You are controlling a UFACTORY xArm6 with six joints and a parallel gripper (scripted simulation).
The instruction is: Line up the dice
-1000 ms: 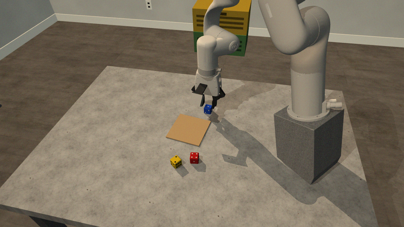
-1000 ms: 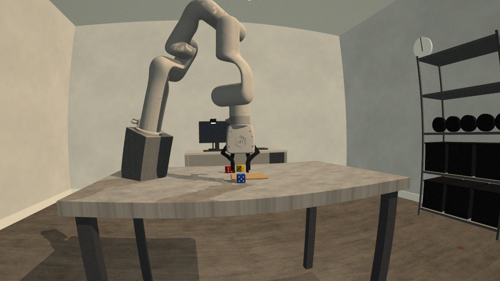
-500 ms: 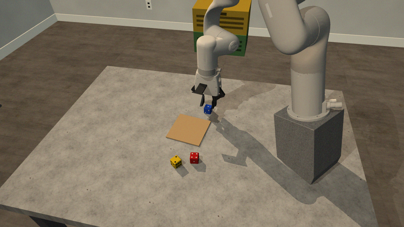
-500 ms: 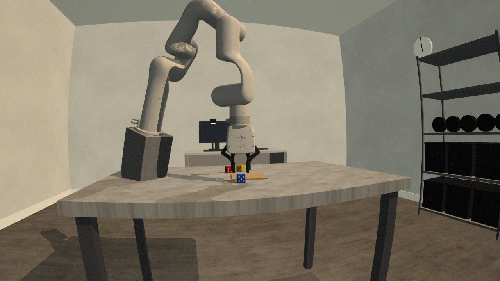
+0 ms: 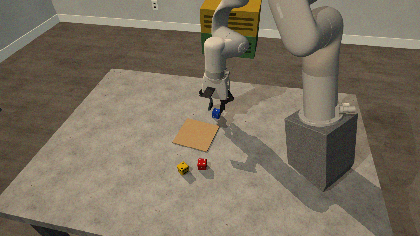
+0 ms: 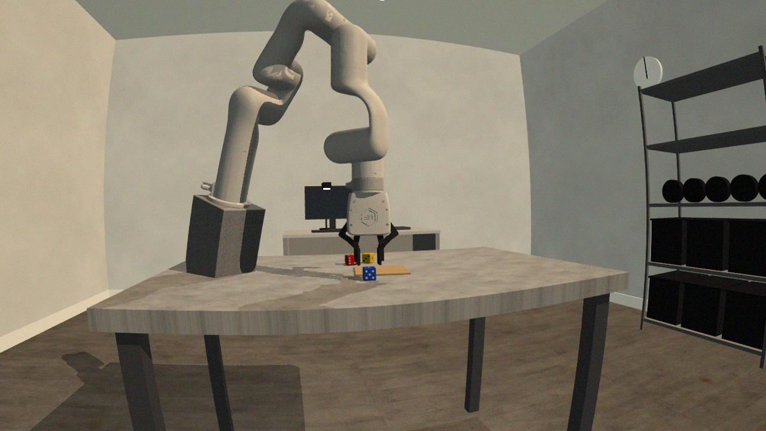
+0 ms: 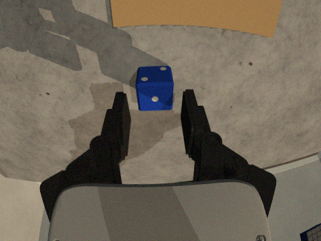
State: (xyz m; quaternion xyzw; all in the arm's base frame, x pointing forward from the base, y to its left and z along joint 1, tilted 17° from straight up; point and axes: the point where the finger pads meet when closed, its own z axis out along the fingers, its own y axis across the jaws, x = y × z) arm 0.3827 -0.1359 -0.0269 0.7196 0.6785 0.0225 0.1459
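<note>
The blue die lies 40 mm below my hand. The rest, counted from my hand: red die: 10 mm behind, 260 mm to the left, 40 mm below; then yellow die: 40 mm ahead, 290 mm to the left, 40 mm below; then mat: 50 mm ahead, 120 mm to the left, 50 mm below.
</note>
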